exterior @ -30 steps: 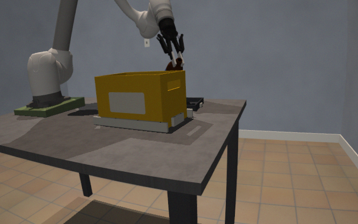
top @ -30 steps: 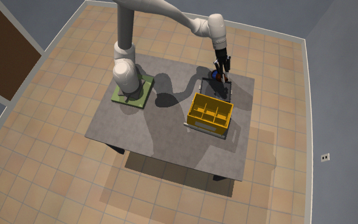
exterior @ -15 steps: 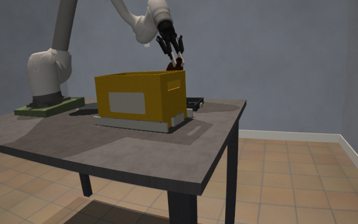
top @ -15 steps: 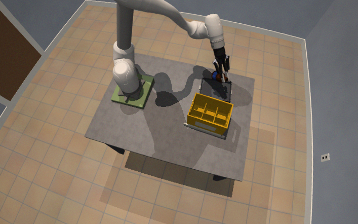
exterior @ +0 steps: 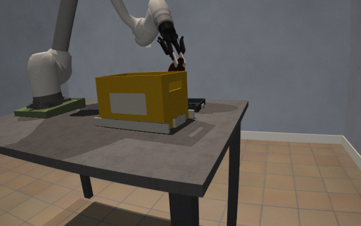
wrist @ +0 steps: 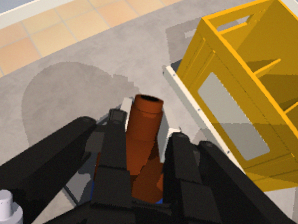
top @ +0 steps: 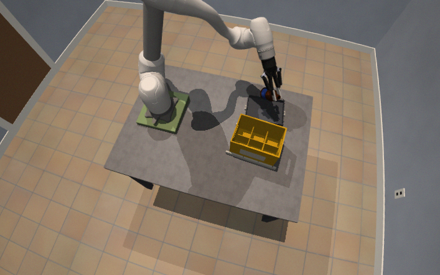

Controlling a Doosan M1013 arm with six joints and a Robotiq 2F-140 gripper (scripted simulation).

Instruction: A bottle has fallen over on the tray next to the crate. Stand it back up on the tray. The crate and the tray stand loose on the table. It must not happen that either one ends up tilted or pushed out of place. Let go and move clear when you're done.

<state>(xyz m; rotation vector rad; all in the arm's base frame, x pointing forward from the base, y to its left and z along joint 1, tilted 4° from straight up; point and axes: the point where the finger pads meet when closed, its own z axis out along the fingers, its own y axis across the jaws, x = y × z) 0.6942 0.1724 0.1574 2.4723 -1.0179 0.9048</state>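
Now: hand 5 cm above the bottle, 2 cm to the right of it and 2 cm past it. Round my hand: yellow crate (26 cm to the right, 13 cm below, 5 cm behind); tray (20 cm below, 3 cm behind, 1 cm to the left).
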